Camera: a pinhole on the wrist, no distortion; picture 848 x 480 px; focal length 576.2 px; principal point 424.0 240.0 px. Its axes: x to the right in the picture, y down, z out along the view. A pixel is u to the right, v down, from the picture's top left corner.
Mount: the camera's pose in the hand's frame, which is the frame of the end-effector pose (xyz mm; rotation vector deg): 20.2 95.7 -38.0 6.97 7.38 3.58
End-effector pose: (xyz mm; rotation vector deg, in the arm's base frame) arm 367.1 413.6 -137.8 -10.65 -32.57 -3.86
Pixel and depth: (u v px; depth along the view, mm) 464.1 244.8 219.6
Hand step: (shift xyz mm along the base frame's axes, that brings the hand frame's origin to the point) -31.0 104.9 169.2
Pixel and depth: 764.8 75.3 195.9
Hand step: 70.1 48.8 194.9
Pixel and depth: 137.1 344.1 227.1
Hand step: -150.4 140.3 118.7
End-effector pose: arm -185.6 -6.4 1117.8 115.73 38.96 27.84
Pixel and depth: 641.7 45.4 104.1
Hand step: 103.4 -10.0 22.1
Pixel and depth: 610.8 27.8 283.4
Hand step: 234.4 -27.3 -127.0
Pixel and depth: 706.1 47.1 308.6
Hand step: 292.8 -0.3 -129.5
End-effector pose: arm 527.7 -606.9 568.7 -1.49 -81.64 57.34
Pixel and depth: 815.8 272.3 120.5
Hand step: -129.9 87.4 55.4
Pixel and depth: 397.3 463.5 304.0
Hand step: -330.7 -17.5 -7.5
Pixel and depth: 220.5 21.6 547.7
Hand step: -289.2 -433.3 144.1
